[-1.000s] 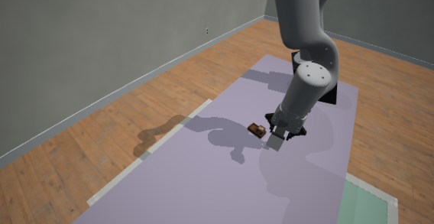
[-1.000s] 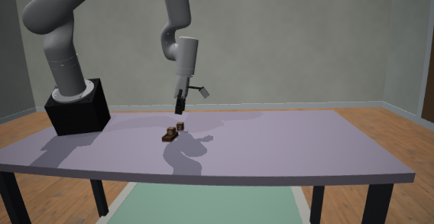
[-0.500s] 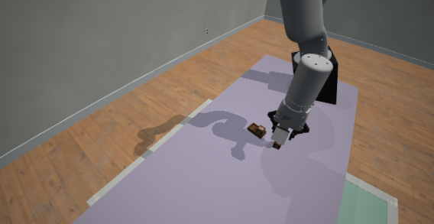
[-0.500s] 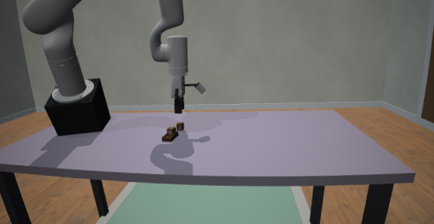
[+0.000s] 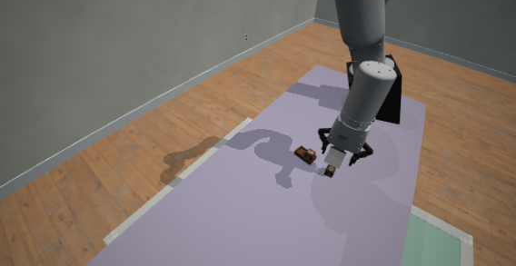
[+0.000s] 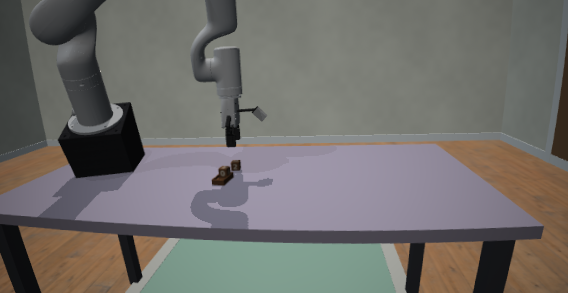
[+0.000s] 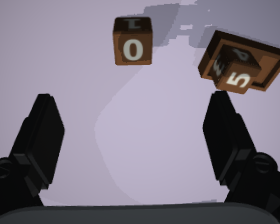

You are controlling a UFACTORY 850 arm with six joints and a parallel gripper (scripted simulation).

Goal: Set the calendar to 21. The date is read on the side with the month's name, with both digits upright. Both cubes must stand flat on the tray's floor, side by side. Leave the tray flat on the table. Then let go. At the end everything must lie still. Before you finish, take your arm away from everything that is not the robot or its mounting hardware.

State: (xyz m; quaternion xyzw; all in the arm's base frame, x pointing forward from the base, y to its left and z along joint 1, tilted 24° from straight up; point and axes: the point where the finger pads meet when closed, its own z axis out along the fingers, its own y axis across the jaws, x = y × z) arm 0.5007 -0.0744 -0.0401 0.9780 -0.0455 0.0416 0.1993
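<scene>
Now: hand 90 mm above the brown cube. Round my hand: digit cube: 30 mm behind, 80 mm to the right, 80 mm below; brown tray: 40 mm behind, 100 mm to the right, 100 mm below.
</scene>
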